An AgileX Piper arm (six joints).
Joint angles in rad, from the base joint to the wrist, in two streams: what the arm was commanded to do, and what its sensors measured. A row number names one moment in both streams.
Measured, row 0:
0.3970, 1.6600, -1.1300, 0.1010, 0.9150, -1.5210
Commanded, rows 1 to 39:
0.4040, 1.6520, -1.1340, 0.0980, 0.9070, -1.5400
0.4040, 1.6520, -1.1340, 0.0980, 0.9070, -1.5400
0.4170, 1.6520, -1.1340, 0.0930, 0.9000, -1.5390
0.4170, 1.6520, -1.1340, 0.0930, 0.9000, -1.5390
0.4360, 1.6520, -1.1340, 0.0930, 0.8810, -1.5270
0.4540, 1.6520, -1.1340, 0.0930, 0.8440, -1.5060
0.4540, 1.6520, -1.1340, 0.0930, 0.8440, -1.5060
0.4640, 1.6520, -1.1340, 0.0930, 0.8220, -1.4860
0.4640, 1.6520, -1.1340, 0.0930, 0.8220, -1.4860
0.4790, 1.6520, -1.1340, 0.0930, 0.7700, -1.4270
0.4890, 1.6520, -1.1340, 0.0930, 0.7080, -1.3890
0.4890, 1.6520, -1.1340, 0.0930, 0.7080, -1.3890
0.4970, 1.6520, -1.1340, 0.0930, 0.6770, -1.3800
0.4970, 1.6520, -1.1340, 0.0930, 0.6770, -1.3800
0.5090, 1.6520, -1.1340, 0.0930, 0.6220, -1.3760
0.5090, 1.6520, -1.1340, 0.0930, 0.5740, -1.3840
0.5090, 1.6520, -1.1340, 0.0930, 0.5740, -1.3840
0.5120, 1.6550, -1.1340, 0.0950, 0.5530, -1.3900
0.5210, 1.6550, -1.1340, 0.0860, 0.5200, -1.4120
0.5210, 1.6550, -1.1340, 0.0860, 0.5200, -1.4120
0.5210, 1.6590, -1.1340, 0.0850, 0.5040, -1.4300
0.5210, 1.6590, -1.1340, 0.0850, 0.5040, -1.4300
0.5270, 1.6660, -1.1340, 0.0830, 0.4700, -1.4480
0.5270, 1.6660, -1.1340, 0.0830, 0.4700, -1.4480
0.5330, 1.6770, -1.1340, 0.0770, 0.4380, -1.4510
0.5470, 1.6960, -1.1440, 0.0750, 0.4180, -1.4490
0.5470, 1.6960, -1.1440, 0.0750, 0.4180, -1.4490
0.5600, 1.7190, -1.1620, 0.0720, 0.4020, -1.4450
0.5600, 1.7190, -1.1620, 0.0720, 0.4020, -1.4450
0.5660, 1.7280, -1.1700, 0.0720, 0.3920, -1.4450
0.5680, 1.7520, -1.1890, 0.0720, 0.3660, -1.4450
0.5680, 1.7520, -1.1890, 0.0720, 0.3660, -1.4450
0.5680, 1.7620, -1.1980, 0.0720, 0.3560, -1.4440
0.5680, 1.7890, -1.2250, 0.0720, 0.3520, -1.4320
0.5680, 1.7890, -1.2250, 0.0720, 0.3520, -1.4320
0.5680, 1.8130, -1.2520, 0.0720, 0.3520, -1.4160
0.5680, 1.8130, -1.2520, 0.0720, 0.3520, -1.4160
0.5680, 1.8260, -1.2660, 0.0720, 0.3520, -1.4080
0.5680, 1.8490, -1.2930, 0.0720, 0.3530, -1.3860
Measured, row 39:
0.5660, 1.8240, -1.2570, 0.0720, 0.3570, -1.4190
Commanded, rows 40 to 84:
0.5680, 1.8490, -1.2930, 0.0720, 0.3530, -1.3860
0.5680, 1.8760, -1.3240, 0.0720, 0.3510, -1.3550
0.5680, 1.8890, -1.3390, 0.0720, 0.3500, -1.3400
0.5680, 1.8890, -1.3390, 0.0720, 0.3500, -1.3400
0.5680, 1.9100, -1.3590, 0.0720, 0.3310, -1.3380
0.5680, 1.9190, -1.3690, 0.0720, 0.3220, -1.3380
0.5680, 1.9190, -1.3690, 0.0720, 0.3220, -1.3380
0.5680, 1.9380, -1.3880, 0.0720, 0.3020, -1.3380
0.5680, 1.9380, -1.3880, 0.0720, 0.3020, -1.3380
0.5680, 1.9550, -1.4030, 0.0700, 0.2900, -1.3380
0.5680, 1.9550, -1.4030, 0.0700, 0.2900, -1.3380
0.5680, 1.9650, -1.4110, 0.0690, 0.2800, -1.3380
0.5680, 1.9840, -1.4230, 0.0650, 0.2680, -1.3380
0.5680, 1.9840, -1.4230, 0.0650, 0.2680, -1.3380
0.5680, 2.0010, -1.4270, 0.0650, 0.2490, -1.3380
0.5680, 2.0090, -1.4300, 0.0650, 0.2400, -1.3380
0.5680, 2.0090, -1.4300, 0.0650, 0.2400, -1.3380
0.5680, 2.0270, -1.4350, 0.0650, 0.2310, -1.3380
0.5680, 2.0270, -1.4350, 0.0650, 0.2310, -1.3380
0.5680, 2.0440, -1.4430, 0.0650, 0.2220, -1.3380
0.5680, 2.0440, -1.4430, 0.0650, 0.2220, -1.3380
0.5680, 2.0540, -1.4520, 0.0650, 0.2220, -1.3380
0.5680, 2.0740, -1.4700, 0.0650, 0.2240, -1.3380
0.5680, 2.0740, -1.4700, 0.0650, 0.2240, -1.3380
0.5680, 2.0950, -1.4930, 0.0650, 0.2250, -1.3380
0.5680, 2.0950, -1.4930, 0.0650, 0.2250, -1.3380
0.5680, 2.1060, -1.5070, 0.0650, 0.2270, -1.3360
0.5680, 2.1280, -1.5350, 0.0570, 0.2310, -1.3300
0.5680, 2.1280, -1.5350, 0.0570, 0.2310, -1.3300
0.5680, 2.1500, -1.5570, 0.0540, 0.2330, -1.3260
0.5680, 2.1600, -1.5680, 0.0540, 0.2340, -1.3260
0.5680, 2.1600, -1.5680, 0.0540, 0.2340, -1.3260
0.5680, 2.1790, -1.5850, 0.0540, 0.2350, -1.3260
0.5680, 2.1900, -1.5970, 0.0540, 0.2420, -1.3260
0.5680, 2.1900, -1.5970, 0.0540, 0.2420, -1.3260
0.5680, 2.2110, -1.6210, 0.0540, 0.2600, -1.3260
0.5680, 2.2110, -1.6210, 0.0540, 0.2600, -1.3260
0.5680, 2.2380, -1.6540, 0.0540, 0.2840, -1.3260
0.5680, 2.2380, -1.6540, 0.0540, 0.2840, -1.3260
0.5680, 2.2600, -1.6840, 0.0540, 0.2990, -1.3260
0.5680, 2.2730, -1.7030, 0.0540, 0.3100, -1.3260
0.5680, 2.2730, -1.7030, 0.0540, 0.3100, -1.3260
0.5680, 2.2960, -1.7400, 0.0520, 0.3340, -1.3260
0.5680, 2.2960, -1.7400, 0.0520, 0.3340, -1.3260
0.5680, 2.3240, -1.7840, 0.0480, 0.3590, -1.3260
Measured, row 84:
0.5660, 2.2950, -1.7310, 0.0550, 0.3200, -1.3300
